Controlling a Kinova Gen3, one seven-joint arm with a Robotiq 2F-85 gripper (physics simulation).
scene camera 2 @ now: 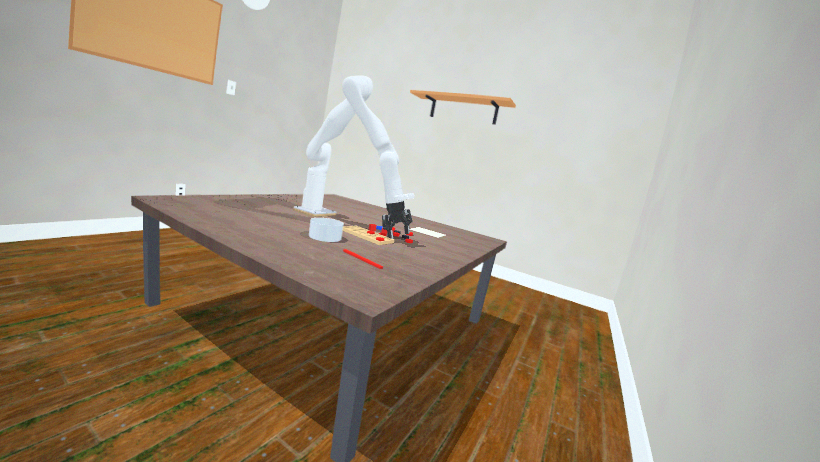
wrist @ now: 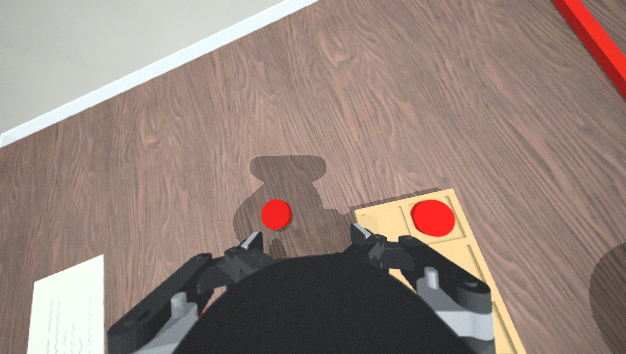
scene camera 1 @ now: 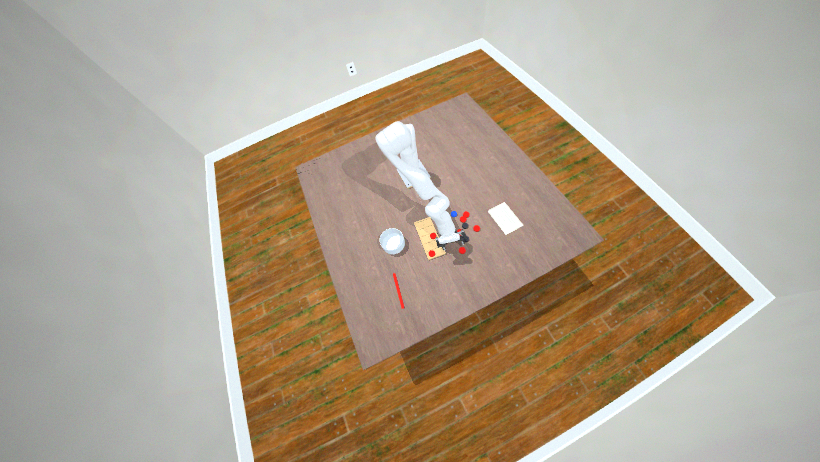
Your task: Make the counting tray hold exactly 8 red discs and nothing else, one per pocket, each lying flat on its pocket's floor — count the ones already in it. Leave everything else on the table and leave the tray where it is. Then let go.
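The tan counting tray (scene camera 1: pixel 422 227) (scene camera 2: pixel 355 230) (wrist: pixel 387 212) is partly hidden by my arm. One red disc (scene camera 1: pixel 432 253) (scene camera 2: pixel 379 238) (wrist: pixel 433 218) is in its front corner pocket; another red disc (scene camera 1: pixel 432 235) (scene camera 2: pixel 371 232) is farther back in it. My gripper (scene camera 1: pixel 452 242) (scene camera 2: pixel 398 232) (wrist: pixel 307 237) is open and empty above the table beside the tray. A loose red disc (scene camera 1: pixel 461 250) (scene camera 2: pixel 409 241) (wrist: pixel 276 214) lies flat on the table, just beyond the fingertips in the wrist view. More loose red discs (scene camera 1: pixel 465 214) (scene camera 1: pixel 463 219) (scene camera 1: pixel 476 228) lie farther off.
A dark disc (scene camera 1: pixel 465 226) and a blue piece (scene camera 1: pixel 453 214) (scene camera 2: pixel 379 227) lie near the red discs. A taller red piece (scene camera 2: pixel 372 227) shows behind the tray. A pale bowl (scene camera 1: pixel 392 241) (scene camera 2: pixel 325 229), a red stick (scene camera 1: pixel 398 290) (scene camera 2: pixel 362 258) (wrist: pixel 595 45) and white paper (scene camera 1: pixel 505 218) (scene camera 2: pixel 428 232) (wrist: pixel 67 305) lie around.
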